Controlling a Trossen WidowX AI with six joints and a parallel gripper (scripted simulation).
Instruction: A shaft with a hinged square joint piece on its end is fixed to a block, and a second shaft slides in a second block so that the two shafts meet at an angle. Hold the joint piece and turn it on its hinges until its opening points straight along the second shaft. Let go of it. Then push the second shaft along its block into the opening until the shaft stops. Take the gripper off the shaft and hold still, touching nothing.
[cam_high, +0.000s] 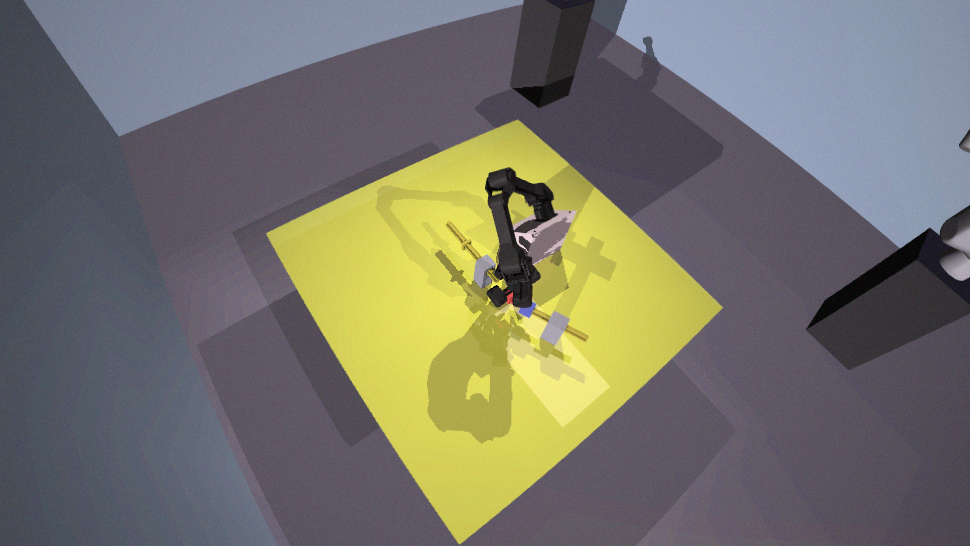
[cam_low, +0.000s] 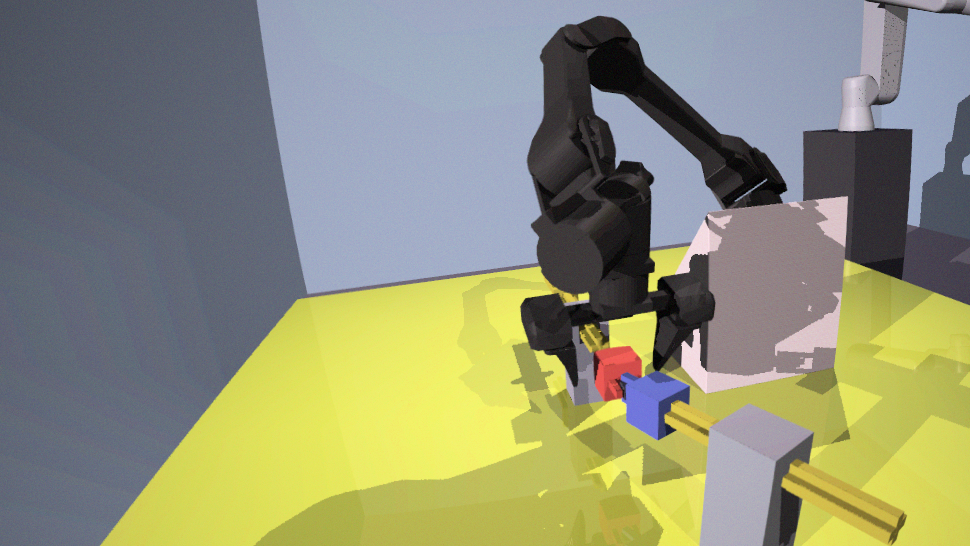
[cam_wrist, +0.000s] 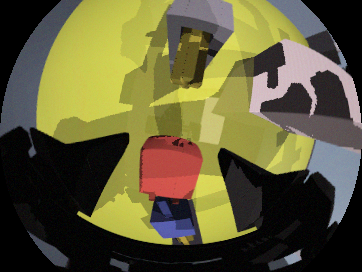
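My gripper tip is 2 cm to the right of the red joint piece and 1 cm below it.
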